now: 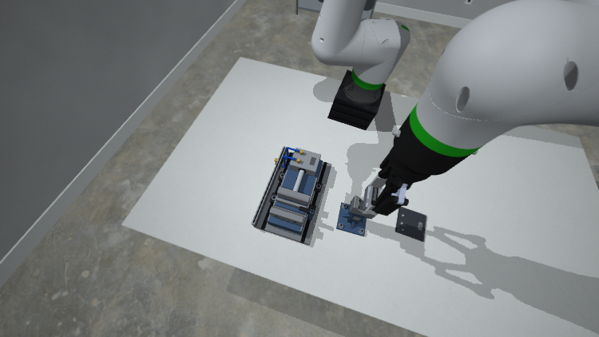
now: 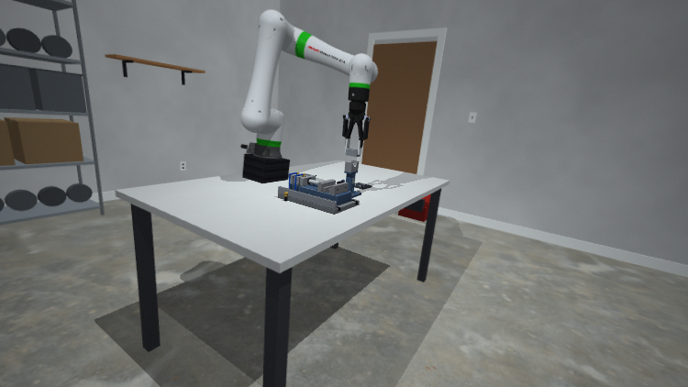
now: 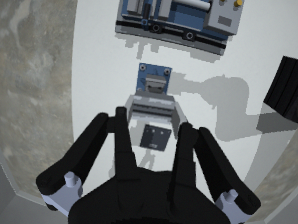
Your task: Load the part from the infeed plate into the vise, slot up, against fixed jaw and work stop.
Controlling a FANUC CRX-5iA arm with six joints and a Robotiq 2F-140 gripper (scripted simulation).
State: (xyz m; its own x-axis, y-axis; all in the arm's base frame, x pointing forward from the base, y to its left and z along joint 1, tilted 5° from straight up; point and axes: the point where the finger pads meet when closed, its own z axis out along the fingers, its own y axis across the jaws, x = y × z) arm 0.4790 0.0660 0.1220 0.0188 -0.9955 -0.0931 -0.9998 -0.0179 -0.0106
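Right now my hand is 210 mm to the left of the air cylinder rod, 150 mm above it and 50 mm past it. Also, from my hand: part 20 mm below; then vise 210 mm to the right, 190 mm below, 30 mm behind; then air cylinder 200 mm to the right, 150 mm below, 120 mm behind.
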